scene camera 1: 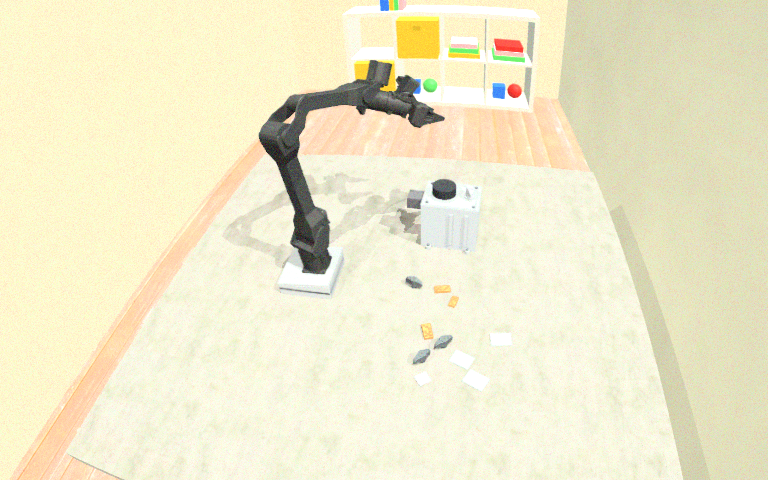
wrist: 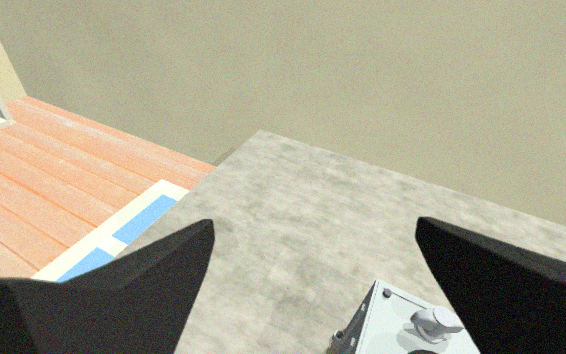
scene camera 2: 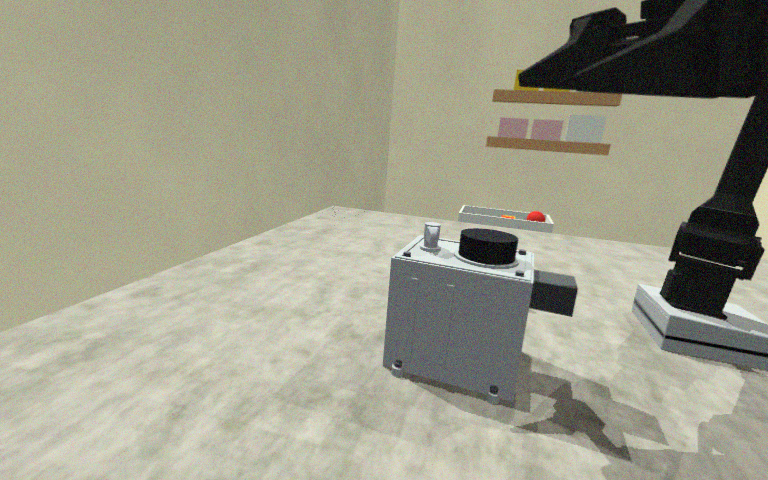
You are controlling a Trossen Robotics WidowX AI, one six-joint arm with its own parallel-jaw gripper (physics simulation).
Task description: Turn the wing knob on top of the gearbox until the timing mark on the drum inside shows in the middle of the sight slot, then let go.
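Places are measured from the arm's base along level axes (x back, y down, z right), in metres.
Pixels of known places: gripper, fingertip midpoint: (scene camera 1: 439, 114) (wrist: 314, 228) (scene camera 2: 543, 81); arm's base, link origin: (scene camera 1: 317, 264) (scene camera 2: 690, 305).
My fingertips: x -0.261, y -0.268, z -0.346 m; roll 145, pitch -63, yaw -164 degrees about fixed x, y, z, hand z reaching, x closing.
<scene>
Ahead of a thing's pixels: the offset from my fingertips to its middle. "*": to the spot under its first point.
The pale grey gearbox {dx -0.028, dy +0.230, dz +0.118 m} (scene camera 1: 436, 226) (scene camera 2: 453, 333) (wrist: 380, 330) stands upright on the mottled surface. The small silver wing knob {dx -0.096, dy +0.184, dz +0.119 m} (scene camera 1: 468, 193) (scene camera 2: 432, 234) (wrist: 432, 320) stands up from its top, beside a round black cap {* dx -0.031, dy +0.151, dz +0.137 m} (scene camera 1: 444, 189) (scene camera 2: 488, 246). My gripper (scene camera 1: 443, 118) (scene camera 2: 520, 80) (wrist: 314, 228) is open and empty, high above the gearbox and apart from the knob. In the wrist view the knob is low at the right, beside the right finger. The sight slot, the drum and the timing mark do not show in these views.
A dark block {* dx +0.046, dy +0.192, dz +0.136 m} (scene camera 1: 415, 199) (scene camera 2: 555, 293) juts from the gearbox's side towards the arm. Grey stones {dx +0.017, dy +0.302, dz +0.332 m} (scene camera 1: 413, 281), orange pieces {dx -0.054, dy +0.313, dz +0.334 m} (scene camera 1: 442, 288) and white squares {dx -0.209, dy +0.315, dz +0.469 m} (scene camera 1: 500, 339) lie in front. A white shelf unit (scene camera 1: 453, 11) stands behind. A tray (scene camera 2: 504, 225) shows beyond the gearbox.
</scene>
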